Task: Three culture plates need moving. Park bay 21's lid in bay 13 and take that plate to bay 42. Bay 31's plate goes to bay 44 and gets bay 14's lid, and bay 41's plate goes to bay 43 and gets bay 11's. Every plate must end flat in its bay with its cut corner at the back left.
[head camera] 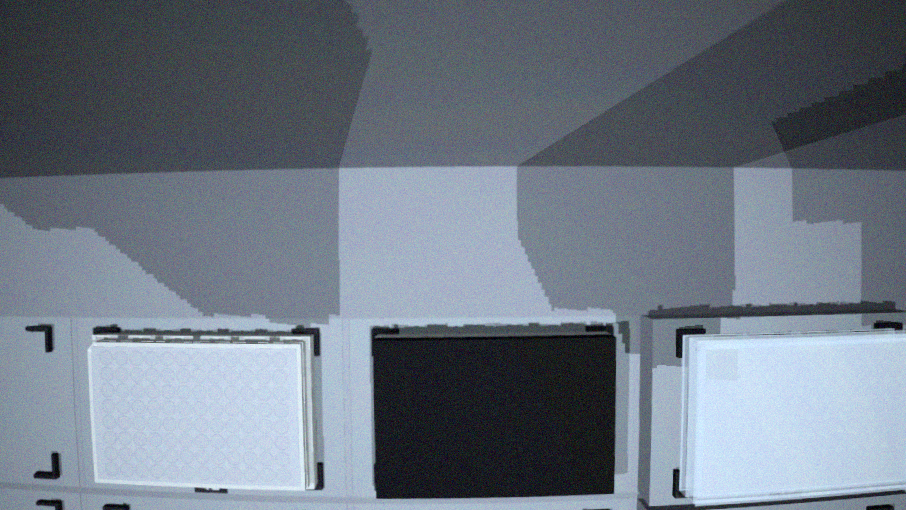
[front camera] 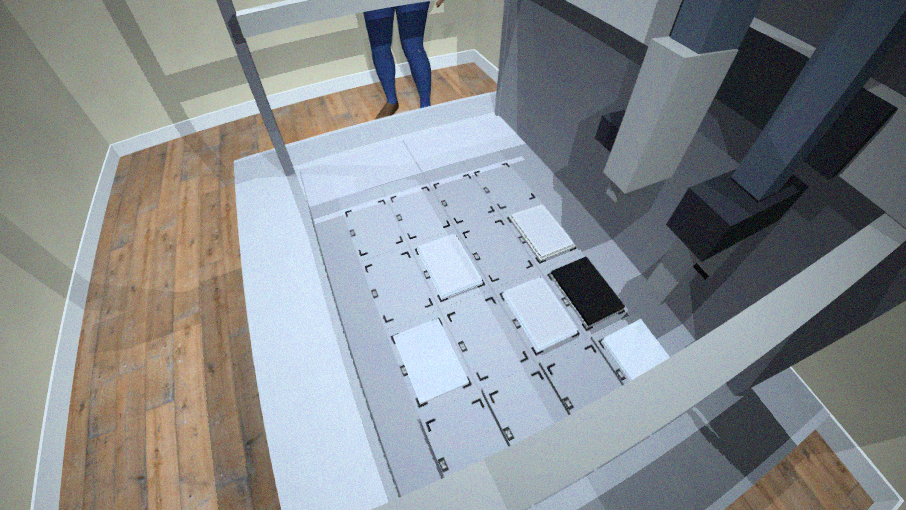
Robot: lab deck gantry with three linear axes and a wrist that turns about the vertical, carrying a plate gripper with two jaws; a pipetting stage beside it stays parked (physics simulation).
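Frame: origin at the robot's base, x ahead, y left, z up, level; metres.
Seen in the pictures: gripper, between the fingertips: [front camera: 676, 282]; robot's base, origin of its link: [front camera: 346, 212].
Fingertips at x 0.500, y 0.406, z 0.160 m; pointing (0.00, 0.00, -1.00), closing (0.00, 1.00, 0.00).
Pixels of each thing's middle, then the offset from my fingertips to it.
- pale plate with faint round wells, middle of its body: [head camera: 200, 411] [front camera: 541, 231] dx -0.271, dy -0.042, dz -0.153 m
- black lid, middle of its body: [head camera: 495, 417] [front camera: 587, 289] dx -0.108, dy -0.042, dz -0.147 m
- white lidded plate, middle of its body: [head camera: 807, 416] [front camera: 644, 359] dx +0.056, dy -0.042, dz -0.133 m
- white lid, middle of its body: [front camera: 429, 359] dx -0.108, dy -0.363, dz -0.156 m
- white plate, middle of its body: [front camera: 539, 312] dx -0.108, dy -0.149, dz -0.153 m
A pale plate with faint round wells [front camera: 542, 231] [head camera: 199, 414] lies in bay 42, looking flat. A black lid [front camera: 586, 291] [head camera: 494, 414] covers the plate in bay 43. A white lidded plate [front camera: 634, 348] [head camera: 802, 418] sits in bay 44. A white lid [front camera: 431, 359] lies in bay 13. Bays 11, 14, 21, 31 and 41 hold no plate or lid in the front view. My gripper [front camera: 719, 269] hangs high above the back of the deck, apart from the plates, apparently open and holding nothing; its jaws are hard to see against the grey. Cut corners are too faint to tell.
Another white plate [front camera: 540, 313] lies in bay 33 and one [front camera: 450, 266] in bay 22. The pale pipetting stage [front camera: 665, 120] stands beside the gripper. Bay 44 sits on a raised base. A pale frame beam [front camera: 691, 354] crosses the front view and hides part of the deck.
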